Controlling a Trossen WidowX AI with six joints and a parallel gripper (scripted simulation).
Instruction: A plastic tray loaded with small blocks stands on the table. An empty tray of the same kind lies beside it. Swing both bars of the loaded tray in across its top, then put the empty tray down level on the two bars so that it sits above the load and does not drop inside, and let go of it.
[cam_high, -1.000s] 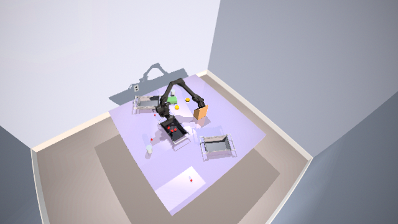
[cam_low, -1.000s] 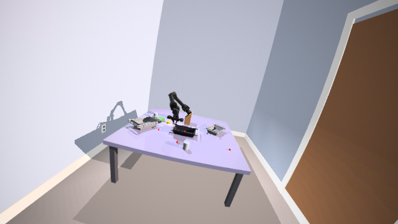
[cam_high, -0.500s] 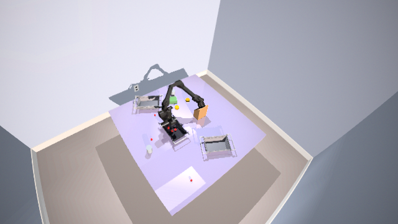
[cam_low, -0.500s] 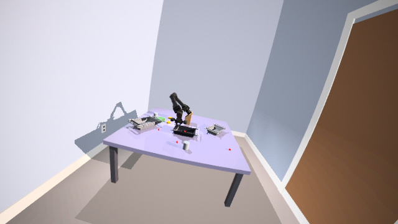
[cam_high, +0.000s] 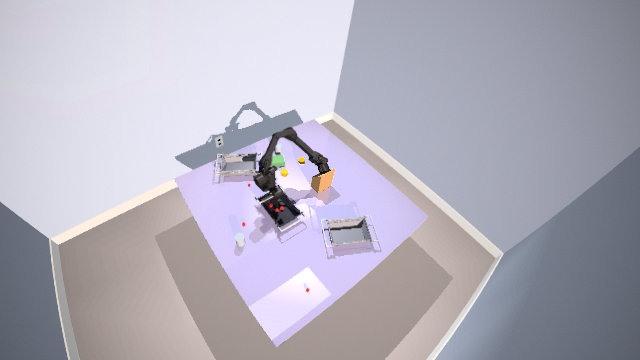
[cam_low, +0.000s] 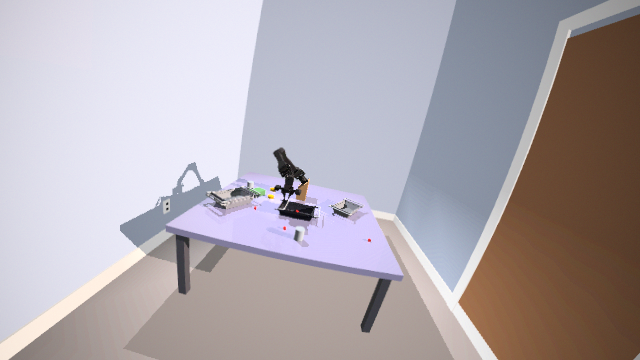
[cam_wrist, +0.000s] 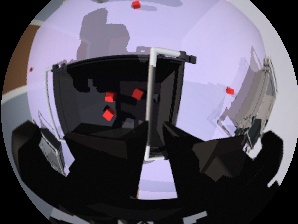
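The grey tray is 46 cm to the left of my gripper tip, 28 cm behind it and 4 cm below it. Also, from my gripper tip: green block: 29 cm to the right, 20 cm behind, 7 cm below.
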